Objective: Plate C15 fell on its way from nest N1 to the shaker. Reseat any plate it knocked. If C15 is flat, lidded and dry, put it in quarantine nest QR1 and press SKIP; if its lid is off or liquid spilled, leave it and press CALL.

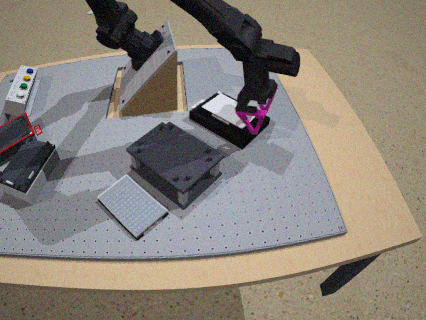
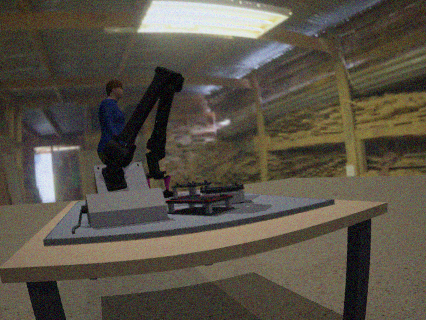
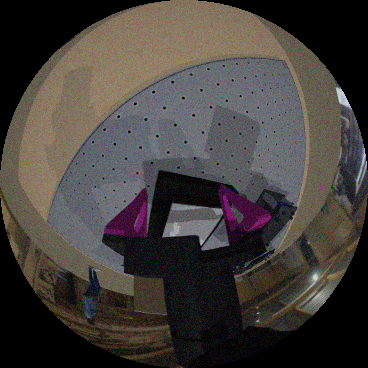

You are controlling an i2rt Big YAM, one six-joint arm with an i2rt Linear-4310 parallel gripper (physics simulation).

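Where they show: gripper, between the fingertips: [image 1: 259,122] [image 3: 183,189]; arm's base, origin of its link: [image 1: 148,50] [image 2: 113,179].
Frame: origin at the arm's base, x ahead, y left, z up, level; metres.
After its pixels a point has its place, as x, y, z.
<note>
A white plate [image 1: 222,105] {0.219, 0.153, -0.074} [image 3: 192,219] {0.266, 0.189, -0.074} lies in a black nest [image 1: 220,129] {0.286, 0.126, -0.090} at the back right of the board and looks a little skewed in it. My gripper [image 1: 256,120] {0.285, 0.227, -0.089} [image 3: 183,189] {0.285, 0.227, -0.089} is open. It is low over the right end of this plate, with one magenta finger on each side. Plate C15 [image 1: 132,205] {0.441, -0.103, -0.095} lies flat on the board to the front left of the dark shaker [image 1: 175,155] {0.373, 0.002, -0.052}, with its pale gridded top up. I see no liquid around it. The red-outlined quarantine nest [image 1: 13,132] {0.149, -0.426, -0.071} [image 2: 199,199] {0.138, -0.484, -0.071} is at the far left.
A grey button box [image 1: 20,87] {-0.040, -0.431, -0.042} with blue, yellow, green and white buttons stands at the back left. A grey block [image 1: 25,168] {0.316, -0.351, -0.056} with a dark plate sits below the red nest. The arm's angled mount [image 1: 151,75] {0.143, -0.009, -0.001} stands at the back. A person [image 2: 110,117] stands behind the table.
</note>
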